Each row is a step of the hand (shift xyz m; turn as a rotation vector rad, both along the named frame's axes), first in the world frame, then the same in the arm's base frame.
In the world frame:
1: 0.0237 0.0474 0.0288 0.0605 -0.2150 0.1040
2: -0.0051 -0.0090 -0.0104 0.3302 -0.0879 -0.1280
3: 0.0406 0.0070 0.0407 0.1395 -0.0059 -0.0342
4: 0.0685 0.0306 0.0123 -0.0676 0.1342 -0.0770
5: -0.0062 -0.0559 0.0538 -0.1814 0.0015 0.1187
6: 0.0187 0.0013 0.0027 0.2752 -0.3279 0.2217
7: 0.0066 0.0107 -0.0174 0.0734 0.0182 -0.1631
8: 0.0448 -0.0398 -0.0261 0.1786 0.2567 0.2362
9: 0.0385 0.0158 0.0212 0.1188 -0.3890 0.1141
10: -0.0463 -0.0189 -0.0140 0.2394 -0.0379 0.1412
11: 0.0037 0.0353 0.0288 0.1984 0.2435 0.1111
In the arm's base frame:
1: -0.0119 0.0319 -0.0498 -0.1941 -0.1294 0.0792
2: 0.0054 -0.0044 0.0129 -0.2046 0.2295 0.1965
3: -0.0482 0.0146 -0.0287 -0.0836 0.1069 0.0475
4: -0.0423 0.0598 -0.0204 0.1491 0.0655 -0.0447
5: -0.0494 -0.0601 -0.0017 0.0655 -0.1743 -0.1111
6: -0.0143 0.0125 -0.0003 -0.4612 -0.0987 0.0999
7: 0.0095 0.0183 0.0062 0.0445 0.1307 0.1152
8: -0.0352 0.0185 0.0519 -0.1441 0.1731 -0.3207
9: -0.0322 0.0267 -0.0208 -0.3175 -0.1962 0.1979
10: 0.0324 -0.0369 0.0167 -0.2647 0.0818 -0.0439
11: -0.0029 0.0110 -0.0443 -0.0958 0.2322 -0.2189

